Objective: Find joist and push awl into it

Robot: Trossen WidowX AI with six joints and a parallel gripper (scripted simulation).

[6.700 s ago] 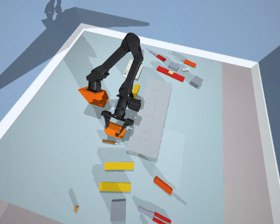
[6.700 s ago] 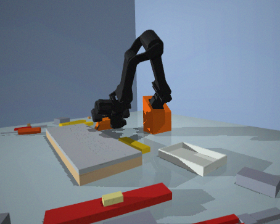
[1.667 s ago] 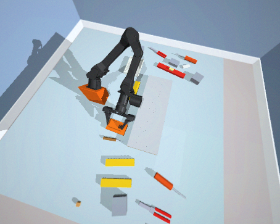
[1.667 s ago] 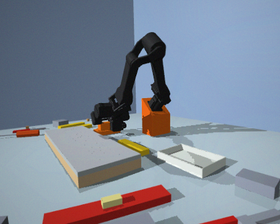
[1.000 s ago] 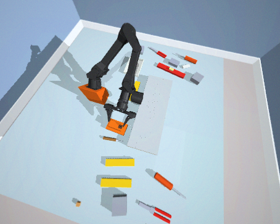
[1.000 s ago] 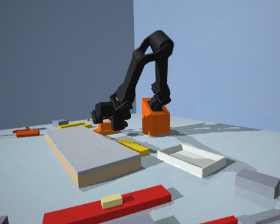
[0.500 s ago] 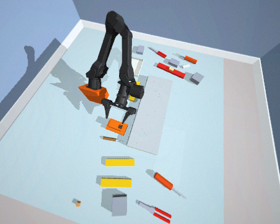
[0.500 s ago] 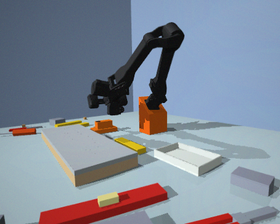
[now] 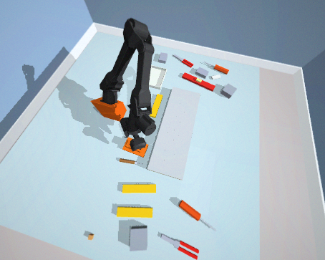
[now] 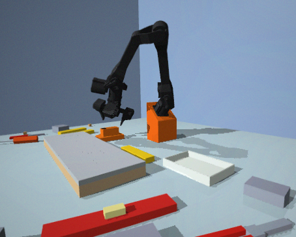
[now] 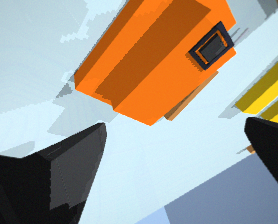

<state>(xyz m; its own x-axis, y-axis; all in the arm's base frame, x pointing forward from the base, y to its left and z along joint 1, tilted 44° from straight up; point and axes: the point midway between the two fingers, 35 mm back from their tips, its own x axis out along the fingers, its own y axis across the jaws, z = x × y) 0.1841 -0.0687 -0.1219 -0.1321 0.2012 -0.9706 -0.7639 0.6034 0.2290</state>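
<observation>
Now: gripper tip 3 cm short of the orange stud finder, 1 cm to the right of it and 4 cm above it. Round my gripper tip: brown-handled awl 4 cm ahead, 7 cm to the right, 7 cm below; red level 21 cm ahead, 57 cm to the left, 6 cm below; white tray 7 cm behind, 49 cm to the left, 7 cm below.
</observation>
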